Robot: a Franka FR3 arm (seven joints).
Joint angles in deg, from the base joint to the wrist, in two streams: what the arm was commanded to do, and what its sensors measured. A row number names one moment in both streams.
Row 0, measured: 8.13, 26.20, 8.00, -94.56, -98.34, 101.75, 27.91
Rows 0 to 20, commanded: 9.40, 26.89, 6.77, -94.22, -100.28, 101.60, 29.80; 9.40, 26.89, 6.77, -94.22, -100.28, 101.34, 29.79; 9.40, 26.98, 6.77, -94.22, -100.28, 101.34, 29.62; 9.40, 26.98, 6.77, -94.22, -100.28, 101.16, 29.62; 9.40, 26.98, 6.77, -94.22, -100.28, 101.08, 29.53; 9.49, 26.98, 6.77, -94.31, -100.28, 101.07, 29.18; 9.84, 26.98, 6.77, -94.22, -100.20, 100.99, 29.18; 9.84, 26.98, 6.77, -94.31, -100.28, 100.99, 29.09; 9.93, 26.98, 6.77, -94.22, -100.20, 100.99, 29.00; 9.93, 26.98, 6.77, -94.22, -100.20, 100.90, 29.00; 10.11, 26.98, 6.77, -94.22, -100.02, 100.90, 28.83; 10.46, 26.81, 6.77, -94.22, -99.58, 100.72, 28.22; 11.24, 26.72, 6.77, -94.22, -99.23, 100.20, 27.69; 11.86, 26.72, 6.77, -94.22, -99.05, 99.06, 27.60; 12.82, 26.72, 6.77, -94.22, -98.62, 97.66, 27.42; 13.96, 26.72, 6.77, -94.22, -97.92, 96.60, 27.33; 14.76, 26.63, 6.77, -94.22, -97.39, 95.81, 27.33; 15.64, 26.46, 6.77, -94.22, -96.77, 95.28, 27.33; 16.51, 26.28, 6.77, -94.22, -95.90, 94.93, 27.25; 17.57, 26.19, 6.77, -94.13, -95.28, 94.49, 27.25; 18.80, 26.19, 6.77, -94.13, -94.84, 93.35, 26.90
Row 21, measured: 15.17, 27.16, 7.20, -95.02, -95.14, 94.61, 28.88
